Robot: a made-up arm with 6 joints.
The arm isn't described. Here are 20 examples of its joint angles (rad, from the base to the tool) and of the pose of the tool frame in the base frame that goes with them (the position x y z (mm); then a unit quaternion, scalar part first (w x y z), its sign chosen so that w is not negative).
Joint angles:
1: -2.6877 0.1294 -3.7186 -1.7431 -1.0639 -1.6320
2: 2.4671 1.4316 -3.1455 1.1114 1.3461 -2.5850
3: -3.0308 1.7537 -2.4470 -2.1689 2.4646 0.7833
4: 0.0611 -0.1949 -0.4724 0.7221 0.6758 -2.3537
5: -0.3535 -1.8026 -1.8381 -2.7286 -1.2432 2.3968
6: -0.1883 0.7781 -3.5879 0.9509 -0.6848 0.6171
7: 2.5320 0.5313 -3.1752 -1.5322 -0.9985 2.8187
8: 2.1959 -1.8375 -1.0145 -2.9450 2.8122 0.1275
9: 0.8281 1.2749 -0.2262 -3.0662 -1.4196 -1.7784
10: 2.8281 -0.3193 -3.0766 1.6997 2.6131 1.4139
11: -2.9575 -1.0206 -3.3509 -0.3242 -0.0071 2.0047
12: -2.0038 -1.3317 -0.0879 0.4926 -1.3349 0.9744
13: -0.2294 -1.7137 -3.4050 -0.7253 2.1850 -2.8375
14: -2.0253 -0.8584 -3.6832 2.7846 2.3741 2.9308
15: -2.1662 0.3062 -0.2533 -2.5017 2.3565 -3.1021
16: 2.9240 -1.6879 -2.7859 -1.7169 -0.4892 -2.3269
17: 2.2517 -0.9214 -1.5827 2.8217 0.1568 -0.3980
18: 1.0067 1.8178 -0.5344 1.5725 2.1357 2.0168
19: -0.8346 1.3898 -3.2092 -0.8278 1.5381 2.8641
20: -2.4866 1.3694 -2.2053 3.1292 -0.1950 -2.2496
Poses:
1: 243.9 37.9 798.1 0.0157 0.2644 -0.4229 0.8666
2: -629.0 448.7 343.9 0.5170 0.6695 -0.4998 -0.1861
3: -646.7 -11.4 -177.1 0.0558 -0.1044 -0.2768 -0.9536
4: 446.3 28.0 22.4 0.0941 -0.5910 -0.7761 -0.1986
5: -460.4 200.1 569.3 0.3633 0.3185 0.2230 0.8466
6: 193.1 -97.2 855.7 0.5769 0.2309 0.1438 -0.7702
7: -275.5 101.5 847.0 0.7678 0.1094 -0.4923 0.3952
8: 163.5 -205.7 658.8 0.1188 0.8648 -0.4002 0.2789
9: -109.4 -111.9 -71.5 0.8355 0.3086 -0.1230 -0.4377
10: 236.0 -148.9 837.6 0.1610 0.0195 -0.9621 0.2192
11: 743.4 123.4 372.3 0.4862 0.3950 0.4242 0.6539
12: -150.6 -249.1 376.1 0.4595 -0.2276 -0.2058 0.8335
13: -665.1 104.4 -64.9 0.9228 0.3242 0.0120 0.2079
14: 313.4 582.5 261.0 0.2066 0.5106 -0.7880 0.2750
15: -179.9 -186.5 -124.4 0.9006 0.0737 -0.3955 0.1647
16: 739.7 -232.8 221.4 0.5422 0.6019 0.0145 0.5862
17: -68.7 102.8 856.5 0.6931 -0.2429 -0.0025 0.6787
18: -198.5 -174.5 -170.1 0.6812 -0.3973 -0.5167 -0.3333
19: 468.9 -580.5 389.9 0.1020 -0.2909 -0.8597 0.4074
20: -538.0 -412.3 -144.3 0.2275 -0.1068 -0.9431 0.2179
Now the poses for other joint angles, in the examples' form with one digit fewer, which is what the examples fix.
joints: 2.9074 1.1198 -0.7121 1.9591 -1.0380 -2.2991
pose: -83 90 -250 0.472 -0.136 0.806 0.329
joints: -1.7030 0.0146 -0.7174 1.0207 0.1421 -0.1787
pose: -100 -508 55 0.077 0.299 -0.901 0.304
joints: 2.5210 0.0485 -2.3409 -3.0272 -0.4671 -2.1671
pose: -350 241 793 0.768 -0.445 -0.419 0.194
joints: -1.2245 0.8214 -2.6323 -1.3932 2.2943 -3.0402
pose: 153 -641 520 0.458 -0.693 -0.404 0.383
